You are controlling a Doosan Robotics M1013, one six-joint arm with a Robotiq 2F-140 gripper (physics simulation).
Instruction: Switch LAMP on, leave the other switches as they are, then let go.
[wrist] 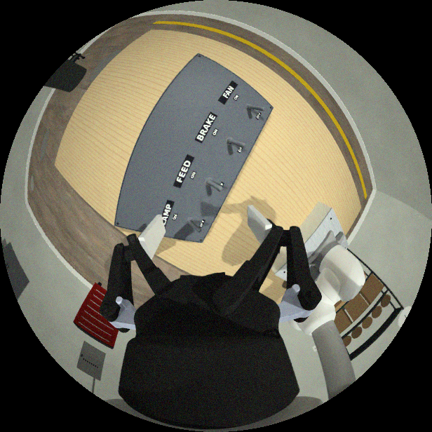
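A grey switch panel lies on the wooden table top, with labels FAN, BRAKE, FEED and LAMP in a row. The LAMP label is partly covered by the left fingertip. The LAMP switch is a small grey lever near the panel's lower edge, by its OFF mark and in shadow; its exact tilt is hard to tell. The FEED switch, BRAKE switch and FAN switch are similar levers farther up. My gripper is open and empty above the LAMP end of the panel, with the LAMP switch between its fingertips in this view.
The pale wooden table top surrounds the panel. A white robot arm base and a light metal plate are at the right. Beyond are a rack with brown boxes, a red slatted object and a dark object.
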